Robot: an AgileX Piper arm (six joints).
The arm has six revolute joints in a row. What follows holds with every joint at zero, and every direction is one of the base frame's. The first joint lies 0.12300 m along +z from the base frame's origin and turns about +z. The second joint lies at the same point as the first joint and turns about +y. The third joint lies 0.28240 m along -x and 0.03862 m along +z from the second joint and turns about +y. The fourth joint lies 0.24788 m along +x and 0.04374 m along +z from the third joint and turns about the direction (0.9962, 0, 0.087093). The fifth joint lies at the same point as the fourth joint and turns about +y. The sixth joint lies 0.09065 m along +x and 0.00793 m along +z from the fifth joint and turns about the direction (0.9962, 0, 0.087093). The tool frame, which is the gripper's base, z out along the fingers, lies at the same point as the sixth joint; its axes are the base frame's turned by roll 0.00, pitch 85.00 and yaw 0.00 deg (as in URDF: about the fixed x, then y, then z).
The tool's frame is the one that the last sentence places.
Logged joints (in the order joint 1, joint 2, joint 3, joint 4, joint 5, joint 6), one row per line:
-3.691 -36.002 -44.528 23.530 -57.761 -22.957
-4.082 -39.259 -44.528 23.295 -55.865 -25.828
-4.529 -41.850 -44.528 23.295 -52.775 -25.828
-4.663 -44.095 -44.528 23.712 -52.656 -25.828
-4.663 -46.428 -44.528 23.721 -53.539 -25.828
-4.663 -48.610 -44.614 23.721 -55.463 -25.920
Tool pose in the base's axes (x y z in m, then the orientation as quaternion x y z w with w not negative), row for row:
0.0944 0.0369 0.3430 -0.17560 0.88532 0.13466 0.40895
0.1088 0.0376 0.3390 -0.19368 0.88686 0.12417 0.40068
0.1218 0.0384 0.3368 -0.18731 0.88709 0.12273 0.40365
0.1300 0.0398 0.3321 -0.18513 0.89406 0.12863 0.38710
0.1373 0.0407 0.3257 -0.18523 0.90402 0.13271 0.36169
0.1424 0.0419 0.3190 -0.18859 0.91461 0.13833 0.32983
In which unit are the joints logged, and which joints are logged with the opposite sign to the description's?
The joints are logged in degrees. Opposite sign: joint 1, joint 2, joint 5.
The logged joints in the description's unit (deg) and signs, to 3 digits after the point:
3.691 36.002 -44.528 23.530 57.761 -22.957
4.082 39.259 -44.528 23.295 55.865 -25.828
4.529 41.850 -44.528 23.295 52.775 -25.828
4.663 44.095 -44.528 23.712 52.656 -25.828
4.663 46.428 -44.528 23.721 53.539 -25.828
4.663 48.610 -44.614 23.721 55.463 -25.920

